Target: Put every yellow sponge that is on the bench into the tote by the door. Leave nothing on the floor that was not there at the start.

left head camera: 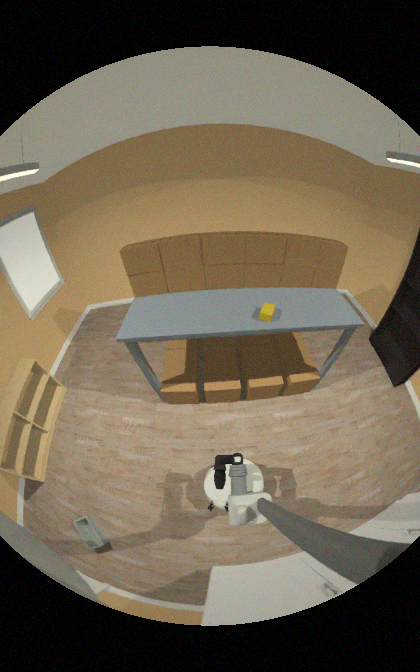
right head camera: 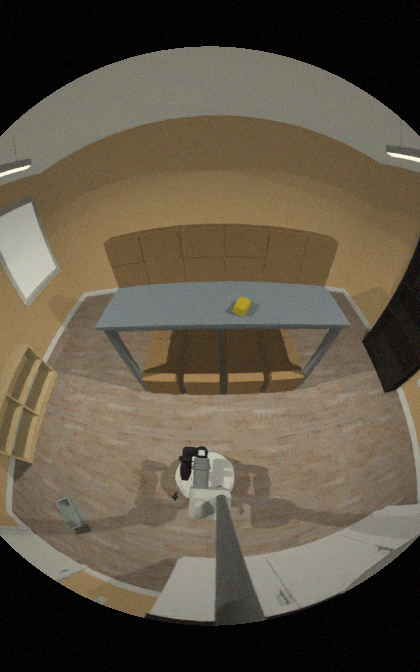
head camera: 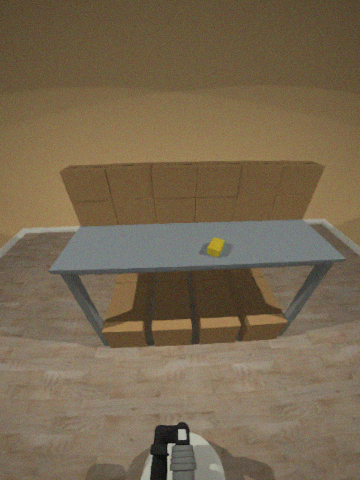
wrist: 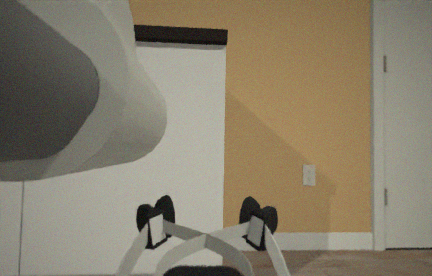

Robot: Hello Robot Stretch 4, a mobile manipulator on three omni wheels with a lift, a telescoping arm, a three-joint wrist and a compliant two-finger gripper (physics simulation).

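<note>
A yellow sponge (head camera: 216, 247) (left head camera: 267, 312) (right head camera: 242, 306) lies on the grey-blue bench (head camera: 135, 247) (left head camera: 185, 315) (right head camera: 165, 305), right of the middle in the head camera view and close to the front edge. The grey tote (left head camera: 90, 533) (right head camera: 71, 513) stands on the floor at the lower left in both side head views; its inside is too small to make out. My gripper (wrist: 207, 212) (left head camera: 218, 507) is open, with a wide gap between the fingertips. It is over the robot's base, well away from the bench and the sponge.
Cardboard boxes (head camera: 172, 331) stand under the bench and more boxes (head camera: 175, 192) behind it. A wooden shelf unit (left head camera: 31, 425) is at the left, a dark shelf unit (right head camera: 389, 345) at the right. A white cabinet (wrist: 190, 125) and a white door (wrist: 410, 125) show in the wrist view.
</note>
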